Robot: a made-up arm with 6 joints.
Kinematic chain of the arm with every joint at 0, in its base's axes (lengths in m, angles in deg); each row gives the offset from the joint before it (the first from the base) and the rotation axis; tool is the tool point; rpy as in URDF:
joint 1: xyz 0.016 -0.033 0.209 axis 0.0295 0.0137 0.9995
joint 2: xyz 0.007 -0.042 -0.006 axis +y
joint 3: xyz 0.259 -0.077 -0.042 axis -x
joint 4: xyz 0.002 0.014 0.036 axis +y
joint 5: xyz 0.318 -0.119 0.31 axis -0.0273 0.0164 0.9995
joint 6: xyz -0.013 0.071 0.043 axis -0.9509 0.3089 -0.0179
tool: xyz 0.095 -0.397 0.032 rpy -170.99 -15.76 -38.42
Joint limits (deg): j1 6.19..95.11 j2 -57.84..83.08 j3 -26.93..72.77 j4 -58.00..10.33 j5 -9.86..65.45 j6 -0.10..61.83
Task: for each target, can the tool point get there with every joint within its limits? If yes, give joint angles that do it. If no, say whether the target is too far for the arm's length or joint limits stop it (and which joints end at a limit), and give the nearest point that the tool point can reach.
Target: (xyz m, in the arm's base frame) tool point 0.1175 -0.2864 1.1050
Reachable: yes | joints 19.94 -27.45 4.18 -33.40 44.61 34.60
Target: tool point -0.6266 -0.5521 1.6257
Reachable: no: too far | nearest point -0.2774 -0.3755 1.1040 | short by 0.652 m
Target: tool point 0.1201 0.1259 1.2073
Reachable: yes | joints 73.61 -42.41 26.37 -0.96 43.25 37.26
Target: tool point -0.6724 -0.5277 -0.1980
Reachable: no: joint limits stop it (at a limit: joint 1, joint 2, joint 3, joint 4, joint 5, joint 6) | nearest point -0.6098 -0.2914 0.2985 | short by 0.553 m
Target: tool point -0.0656 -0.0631 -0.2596
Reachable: no: joint limits stop it (at a limit: joint 1, joint 2, joint 3, joint 5, joint 6) | nearest point -0.3028 0.3131 -0.6442 | short by 0.588 m
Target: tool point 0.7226 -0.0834 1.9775
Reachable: no: too far | nearest point 0.4740 -0.0683 1.2020 | short by 0.815 m
